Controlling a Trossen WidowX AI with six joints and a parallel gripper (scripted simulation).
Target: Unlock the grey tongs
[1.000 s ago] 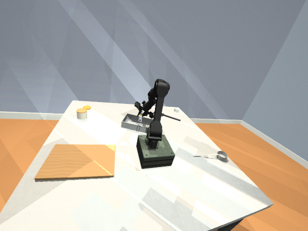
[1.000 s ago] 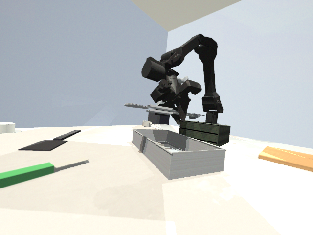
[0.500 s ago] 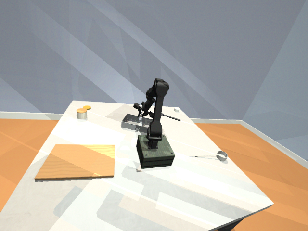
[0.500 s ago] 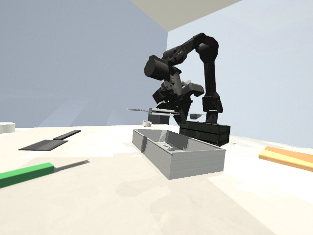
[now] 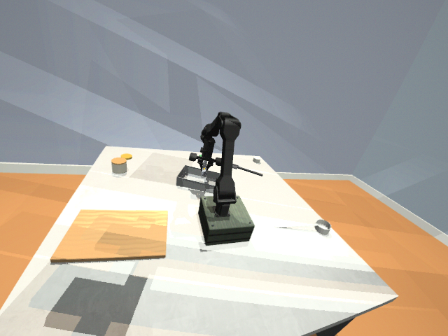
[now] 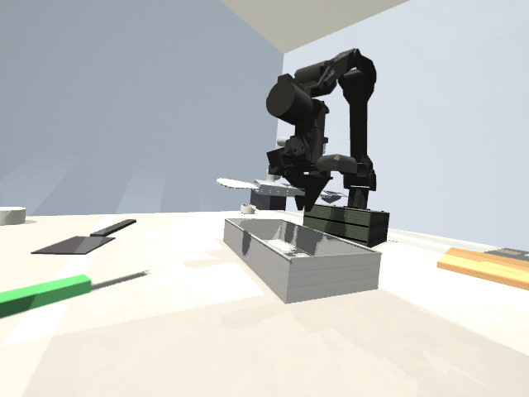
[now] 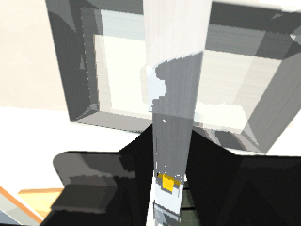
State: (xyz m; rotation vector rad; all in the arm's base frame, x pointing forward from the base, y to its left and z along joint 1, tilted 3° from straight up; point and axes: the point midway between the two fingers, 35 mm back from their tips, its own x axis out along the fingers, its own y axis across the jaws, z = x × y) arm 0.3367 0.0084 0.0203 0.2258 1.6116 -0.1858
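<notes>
My gripper tip is 30 mm short of the grey roasting tin, 20 mm to the left of it and 70 mm above it. From my gripper tip the other things lie so: black spatula 250 mm ahead, 360 mm to the right, 100 mm below; yellow lock piece 30 mm behind, 10 mm to the left, 40 mm above; green-handled tool 330 mm ahead, 90 mm to the right, 90 mm below.
</notes>
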